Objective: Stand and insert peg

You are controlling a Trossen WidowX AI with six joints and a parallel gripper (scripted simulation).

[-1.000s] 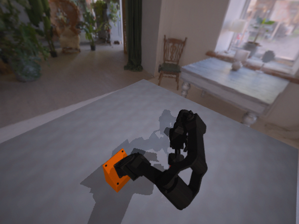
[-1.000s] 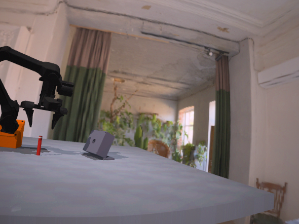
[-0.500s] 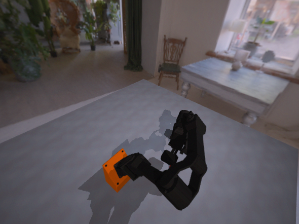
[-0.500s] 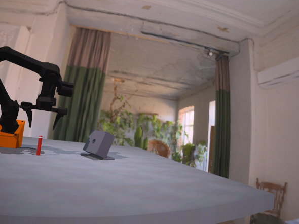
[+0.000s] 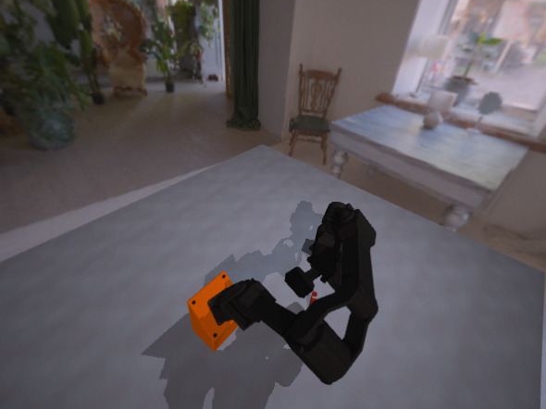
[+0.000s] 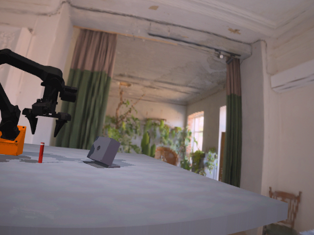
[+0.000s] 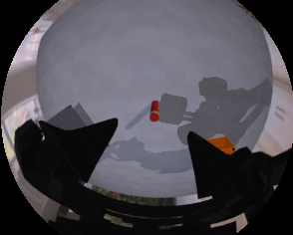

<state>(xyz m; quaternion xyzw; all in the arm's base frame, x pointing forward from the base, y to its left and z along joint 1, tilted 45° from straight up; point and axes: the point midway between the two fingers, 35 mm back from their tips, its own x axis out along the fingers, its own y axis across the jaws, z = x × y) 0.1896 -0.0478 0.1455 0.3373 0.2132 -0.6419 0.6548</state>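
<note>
Right now my gripper tip is 5 cm above the red peg. The rest, counted from my gripper tip: grey sloped panel: 25 cm ahead, 7 cm to the left, 4 cm below.
</note>
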